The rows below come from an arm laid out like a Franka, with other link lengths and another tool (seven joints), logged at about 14 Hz.
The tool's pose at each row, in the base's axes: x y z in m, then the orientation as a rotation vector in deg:
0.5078, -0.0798, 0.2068, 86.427, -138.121, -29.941
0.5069, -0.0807, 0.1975, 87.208, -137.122, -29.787
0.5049, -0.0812, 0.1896, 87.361, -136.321, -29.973
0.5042, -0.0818, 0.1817, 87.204, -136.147, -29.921
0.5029, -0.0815, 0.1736, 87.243, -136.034, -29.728
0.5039, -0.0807, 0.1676, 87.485, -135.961, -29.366
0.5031, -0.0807, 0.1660, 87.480, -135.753, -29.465
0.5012, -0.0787, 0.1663, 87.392, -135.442, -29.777
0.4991, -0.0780, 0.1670, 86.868, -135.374, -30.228
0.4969, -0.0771, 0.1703, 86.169, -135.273, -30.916
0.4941, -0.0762, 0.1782, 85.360, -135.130, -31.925
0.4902, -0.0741, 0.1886, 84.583, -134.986, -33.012
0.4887, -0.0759, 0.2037, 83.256, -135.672, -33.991
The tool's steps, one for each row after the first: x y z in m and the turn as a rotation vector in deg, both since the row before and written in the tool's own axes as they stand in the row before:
0.0010, -0.0036, 0.0086, -0.183, 0.579, -0.713
0.0011, -0.0020, 0.0079, -0.455, 0.438, -0.302
0.0006, -0.0031, 0.0073, -0.121, 0.193, 0.070
0.0000, -0.0024, 0.0079, 0.047, 0.166, -0.027
-0.0014, -0.0031, 0.0051, 0.220, 0.166, -0.130
0.0003, 0.0000, 0.0018, -0.158, 0.101, -0.057
-0.0010, 0.0024, 0.0008, -0.343, 0.090, -0.053
0.0002, 0.0023, 0.0004, -0.437, -0.035, 0.270
0.0002, 0.0036, -0.0019, -0.628, -0.087, 0.347
0.0007, 0.0062, -0.0057, -0.841, -0.197, 0.367
0.0002, 0.0088, -0.0071, -0.865, -0.253, 0.334
0.0029, 0.0078, -0.0128, -0.561, -0.673, 0.885

